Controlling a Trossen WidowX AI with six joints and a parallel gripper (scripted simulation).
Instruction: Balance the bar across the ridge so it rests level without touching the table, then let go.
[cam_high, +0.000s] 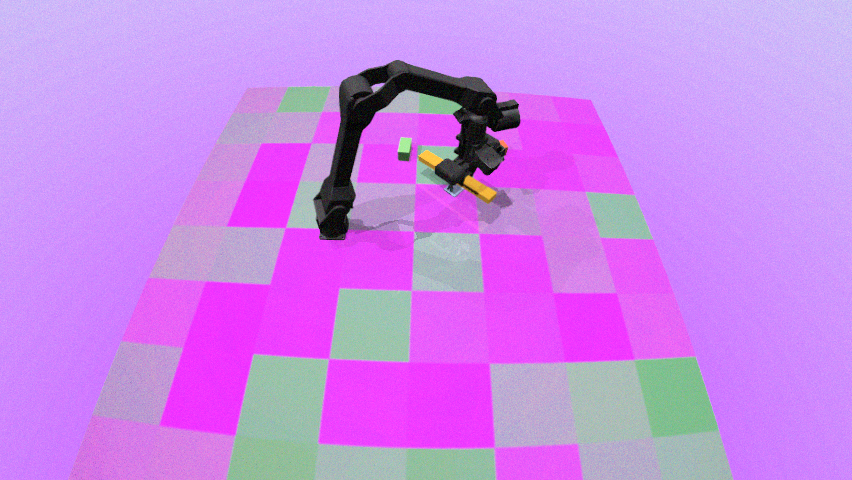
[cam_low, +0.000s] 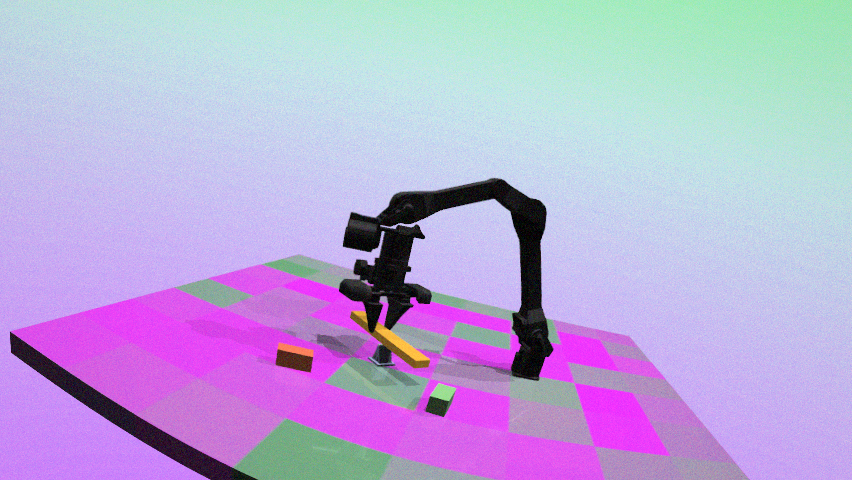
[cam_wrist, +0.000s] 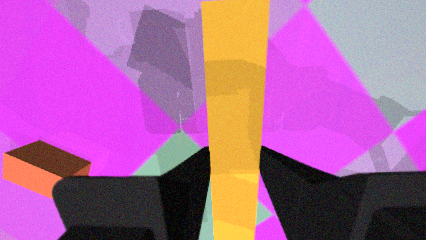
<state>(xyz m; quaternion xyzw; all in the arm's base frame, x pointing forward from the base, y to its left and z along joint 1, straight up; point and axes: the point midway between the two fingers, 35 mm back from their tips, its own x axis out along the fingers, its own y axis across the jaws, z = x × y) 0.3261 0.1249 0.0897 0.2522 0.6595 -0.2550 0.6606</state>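
Right now the bar is 20 mm to the left of my gripper tip and 20 mm behind it. Round my gripper tip: orange block: 180 mm to the left, 110 mm ahead, 40 mm below; green block: 160 mm to the left, 160 mm behind, 40 mm below.
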